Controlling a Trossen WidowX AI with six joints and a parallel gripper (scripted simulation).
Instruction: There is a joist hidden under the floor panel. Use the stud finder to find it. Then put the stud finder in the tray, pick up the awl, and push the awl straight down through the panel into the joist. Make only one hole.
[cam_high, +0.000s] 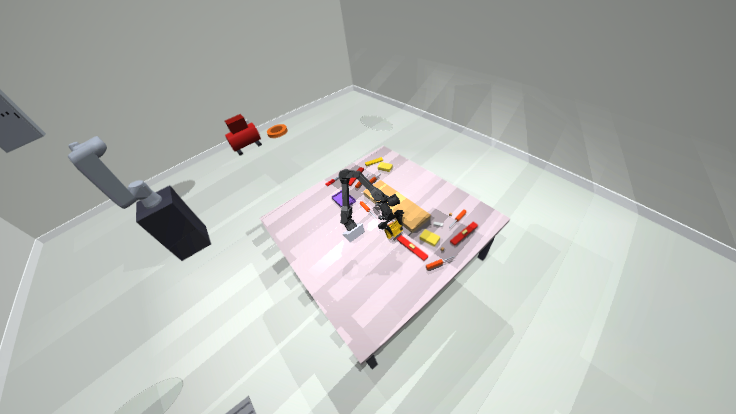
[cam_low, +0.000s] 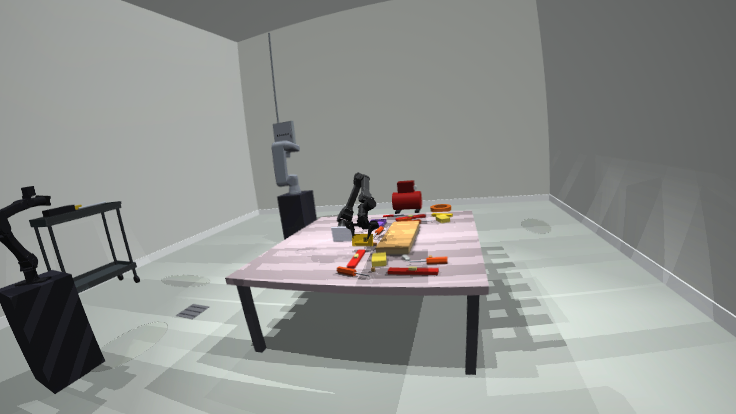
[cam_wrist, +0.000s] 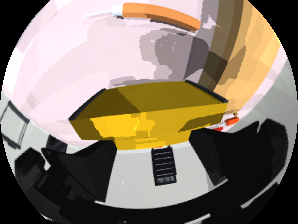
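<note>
My gripper tip is 1 cm short of the yellow stud finder and 1 cm above it. The rest, counted from my gripper tip: orange-handled awl 2 cm behind, 12 cm to the left, 7 cm below; purple tray 7 cm behind, 54 cm to the left, 6 cm below.
</note>
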